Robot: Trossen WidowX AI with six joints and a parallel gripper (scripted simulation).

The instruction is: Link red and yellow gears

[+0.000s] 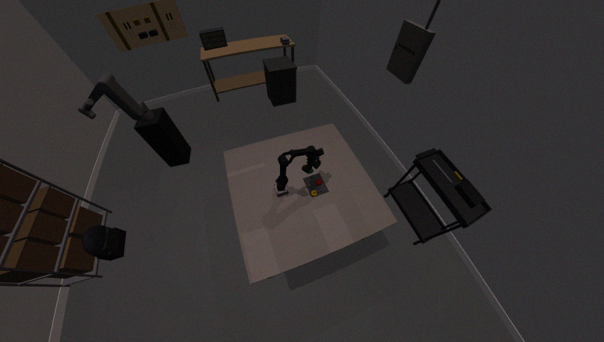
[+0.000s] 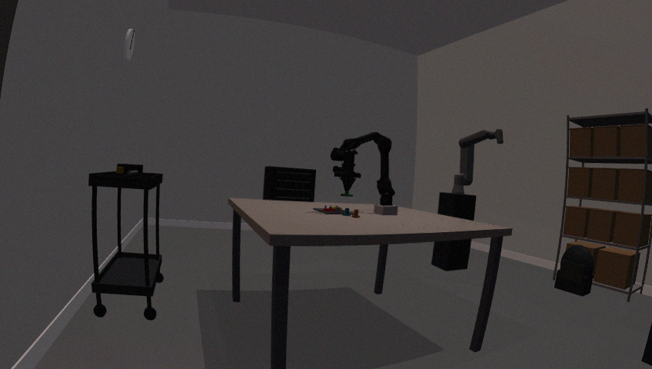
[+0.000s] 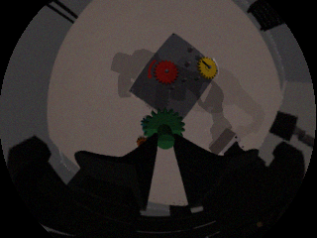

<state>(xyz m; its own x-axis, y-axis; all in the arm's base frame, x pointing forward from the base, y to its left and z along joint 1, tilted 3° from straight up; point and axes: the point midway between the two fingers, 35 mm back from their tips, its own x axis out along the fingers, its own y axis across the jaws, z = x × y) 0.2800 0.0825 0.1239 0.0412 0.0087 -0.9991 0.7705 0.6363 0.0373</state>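
Now: the grey board 3 cm ahead of my gripper tip, 10 cm to the right of it and 12 cm below it. The rest, counted from my gripper tip: teal gear 1 cm ahead, 5 cm to the left, 11 cm below; then red gear 6 cm ahead, 9 cm to the right, 11 cm below; then green gear 1 cm below.
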